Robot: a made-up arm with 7 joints. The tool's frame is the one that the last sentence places.
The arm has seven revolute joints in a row. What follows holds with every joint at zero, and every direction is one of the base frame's. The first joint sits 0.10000 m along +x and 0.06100 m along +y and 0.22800 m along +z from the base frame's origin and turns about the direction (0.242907, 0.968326, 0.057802). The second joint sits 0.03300 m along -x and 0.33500 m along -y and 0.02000 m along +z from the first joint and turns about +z. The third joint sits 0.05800 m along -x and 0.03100 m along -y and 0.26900 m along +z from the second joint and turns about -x. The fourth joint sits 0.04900 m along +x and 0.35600 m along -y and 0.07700 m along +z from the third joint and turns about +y. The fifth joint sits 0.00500 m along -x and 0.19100 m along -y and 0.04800 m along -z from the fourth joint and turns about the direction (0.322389, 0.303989, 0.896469). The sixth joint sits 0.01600 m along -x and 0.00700 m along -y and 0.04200 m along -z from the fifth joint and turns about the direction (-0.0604, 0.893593, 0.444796). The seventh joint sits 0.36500 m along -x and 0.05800 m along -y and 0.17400 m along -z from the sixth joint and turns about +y. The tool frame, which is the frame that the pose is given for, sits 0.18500 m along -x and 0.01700 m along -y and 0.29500 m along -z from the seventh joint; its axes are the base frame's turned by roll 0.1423, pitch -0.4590 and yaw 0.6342 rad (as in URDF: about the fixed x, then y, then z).
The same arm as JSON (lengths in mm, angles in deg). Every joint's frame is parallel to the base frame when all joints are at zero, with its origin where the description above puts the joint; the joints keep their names.
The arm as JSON. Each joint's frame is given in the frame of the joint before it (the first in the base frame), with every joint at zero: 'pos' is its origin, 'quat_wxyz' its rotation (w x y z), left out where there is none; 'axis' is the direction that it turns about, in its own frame. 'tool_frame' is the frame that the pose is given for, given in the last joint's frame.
{"length_unit": "mm", "angle_unit": "deg", "joints": [{"joint": "joint 1", "pos": [100.0, 61.0, 228.0], "axis": [0.242907, 0.968326, 0.057802]}, {"joint": "joint 2", "pos": [-33.0, -335.0, 20.0], "axis": "+z"}, {"joint": "joint 3", "pos": [-58.0, -31.0, 269.0], "axis": "-x"}, {"joint": "joint 4", "pos": [49.0, -356.0, 77.0], "axis": "+y"}, {"joint": "joint 5", "pos": [-5.0, -191.0, -48.0], "axis": [0.322389, 0.303989, 0.896469]}, {"joint": "joint 6", "pos": [-16.0, -7.0, -42.0], "axis": [-0.0604, 0.893593, 0.444796]}, {"joint": "joint 7", "pos": [-365.0, -58.0, -174.0], "axis": "+y"}], "tool_frame": {"pos": [-185.0, -17.0, -295.0], "quat_wxyz": [0.917848, 0.13653, -0.194016, 0.318235]}}
